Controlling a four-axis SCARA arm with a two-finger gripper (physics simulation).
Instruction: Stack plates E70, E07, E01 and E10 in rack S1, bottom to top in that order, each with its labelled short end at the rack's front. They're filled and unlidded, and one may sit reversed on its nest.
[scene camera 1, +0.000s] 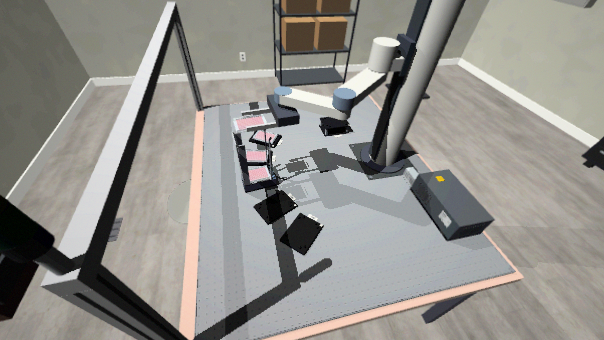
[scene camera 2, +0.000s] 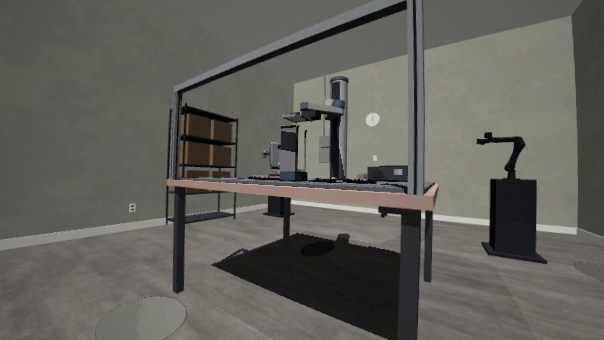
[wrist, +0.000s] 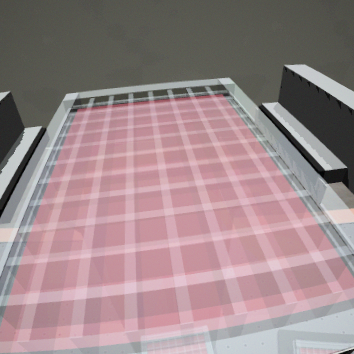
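Pixels of known places: gripper, between the fingertips: (scene camera 1: 244, 121) (scene camera 2: 292, 114) (wrist: 152, 100); arm's base, origin of its link: (scene camera 1: 381, 159).
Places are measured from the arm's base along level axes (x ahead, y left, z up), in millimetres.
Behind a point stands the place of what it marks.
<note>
My gripper (scene camera 1: 251, 121) @(x 751, y 52, z 388 mm) (scene camera 2: 292, 117) @(x 751, y 52, z 388 mm) (wrist: 152, 100) @(x 751, y 52, z 388 mm) is shut on a clear-walled plate with pink filled wells, which also fills much of the wrist view. It holds the plate level, above the height of the dark rack (scene camera 1: 257, 187) @(x 730, y 101, z 32 mm) (scene camera 2: 289, 150) @(x 795, y 72, z 180 mm), toward the far end of that rack. Two pink-filled plates (scene camera 1: 256, 156) @(x 709, y -119, z 37 mm) (scene camera 1: 259, 174) @(x 712, y 61, z 80 mm) sit side by side low in the rack's two bays; parts of them show at the bottom of the wrist view. Another pink-filled plate (scene camera 1: 265, 136) @(x 666, y 13, z 270 mm) sits on a dark nest just beyond the rack. Plate and rack labels are too small to read.
Two dark nests (scene camera 1: 275, 206) @(x 662, y 226, z 24 mm) (scene camera 1: 302, 233) @(x 573, y 390, z 24 mm) lie nearer the camera. A black fixture (scene camera 1: 335, 126) @(x 204, y -263, z 73 mm) stands at the back. Thin upright rods rise beside the rack. A grey control box (scene camera 1: 452, 205) @(x -76, y 450, z 128 mm) stands at the right, and a frame (scene camera 1: 127, 115) @(x 1024, y 322, z 620 mm) spans the table's left side.
</note>
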